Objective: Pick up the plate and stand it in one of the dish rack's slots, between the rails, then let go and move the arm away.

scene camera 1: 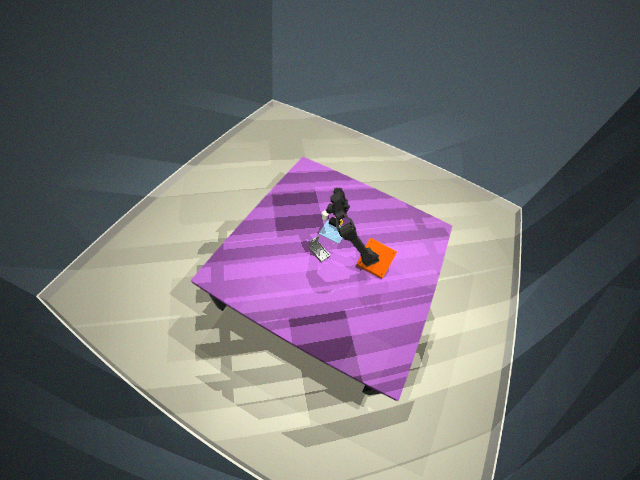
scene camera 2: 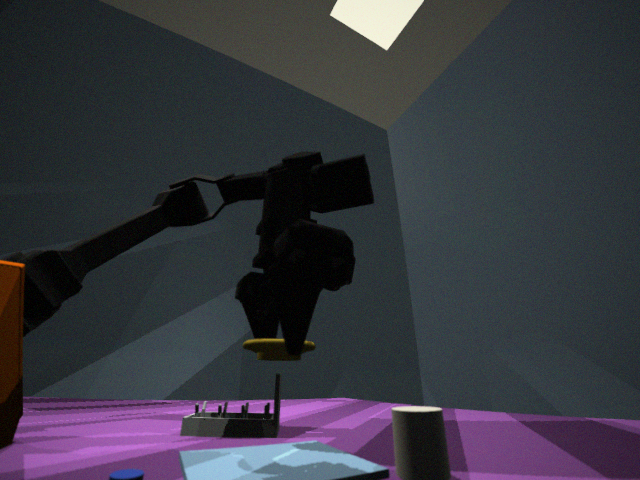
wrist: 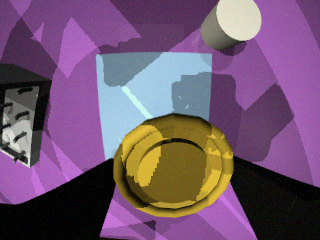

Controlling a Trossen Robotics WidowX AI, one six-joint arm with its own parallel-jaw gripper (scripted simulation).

my gripper: holds a yellow plate (wrist: 175,165)
